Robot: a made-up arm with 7 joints.
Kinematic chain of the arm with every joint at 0, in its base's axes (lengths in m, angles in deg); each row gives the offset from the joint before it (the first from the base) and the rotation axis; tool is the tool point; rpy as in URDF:
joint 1: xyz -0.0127 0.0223 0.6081 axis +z
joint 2: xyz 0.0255 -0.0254 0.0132 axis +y
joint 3: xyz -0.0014 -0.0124 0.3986 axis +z
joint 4: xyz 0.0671 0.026 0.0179 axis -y
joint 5: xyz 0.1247 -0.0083 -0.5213 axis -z
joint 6: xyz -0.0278 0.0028 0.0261 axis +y
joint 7: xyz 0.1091 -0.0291 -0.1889 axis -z
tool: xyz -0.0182 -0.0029 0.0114 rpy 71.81 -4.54 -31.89
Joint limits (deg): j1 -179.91..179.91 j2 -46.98..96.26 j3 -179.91..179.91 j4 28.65..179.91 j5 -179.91..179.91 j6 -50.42..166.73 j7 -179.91..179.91
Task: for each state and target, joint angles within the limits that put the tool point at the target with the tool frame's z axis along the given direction. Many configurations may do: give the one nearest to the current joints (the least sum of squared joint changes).
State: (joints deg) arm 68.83 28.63 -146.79 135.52 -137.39 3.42 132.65
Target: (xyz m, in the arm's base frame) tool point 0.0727 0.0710 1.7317 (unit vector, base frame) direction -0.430 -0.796 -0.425
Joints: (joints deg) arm 81.77 29.91 -179.18 130.08 -135.85 27.94 168.06
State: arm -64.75 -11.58 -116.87 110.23 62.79 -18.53 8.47
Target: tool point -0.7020 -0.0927 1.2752 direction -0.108 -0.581 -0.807
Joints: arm -43.26 -12.39 -107.98 102.84 54.52 -39.21 18.09
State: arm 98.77 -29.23 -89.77 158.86 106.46 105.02 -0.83
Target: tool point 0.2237 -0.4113 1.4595 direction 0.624 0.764 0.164
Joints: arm 117.36 -45.45 -79.66 163.28 119.83 115.78 -32.30
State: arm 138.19 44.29 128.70 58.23 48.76 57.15 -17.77
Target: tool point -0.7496 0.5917 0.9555 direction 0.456 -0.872 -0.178
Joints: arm 106.48 94.93 118.02 108.33 66.68 40.58 -0.40
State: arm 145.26 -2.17 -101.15 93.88 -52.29 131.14 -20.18
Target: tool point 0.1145 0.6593 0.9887 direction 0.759 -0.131 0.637
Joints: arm 171.70 -7.58 -80.05 91.74 -26.57 107.24 -20.19
